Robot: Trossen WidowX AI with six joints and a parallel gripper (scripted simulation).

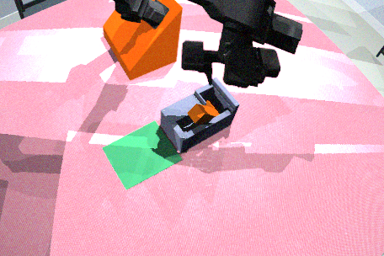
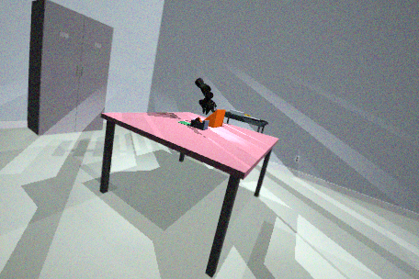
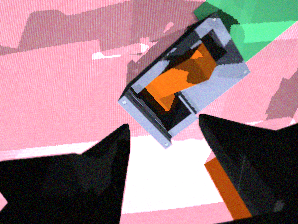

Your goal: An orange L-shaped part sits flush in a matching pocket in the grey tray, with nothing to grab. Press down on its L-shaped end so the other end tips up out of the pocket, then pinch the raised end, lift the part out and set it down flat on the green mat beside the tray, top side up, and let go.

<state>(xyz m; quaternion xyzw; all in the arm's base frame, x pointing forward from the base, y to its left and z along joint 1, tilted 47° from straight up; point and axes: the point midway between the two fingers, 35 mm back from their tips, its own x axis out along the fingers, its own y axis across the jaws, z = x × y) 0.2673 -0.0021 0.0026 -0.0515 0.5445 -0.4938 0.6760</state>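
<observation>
The orange L-shaped part lies 100 mm below my gripper tip, 20 mm to the right of it and 10 mm behind it. The rest, counted from my gripper tip: green mat (190 mm to the right, 160 mm below, 20 mm behind).
</observation>
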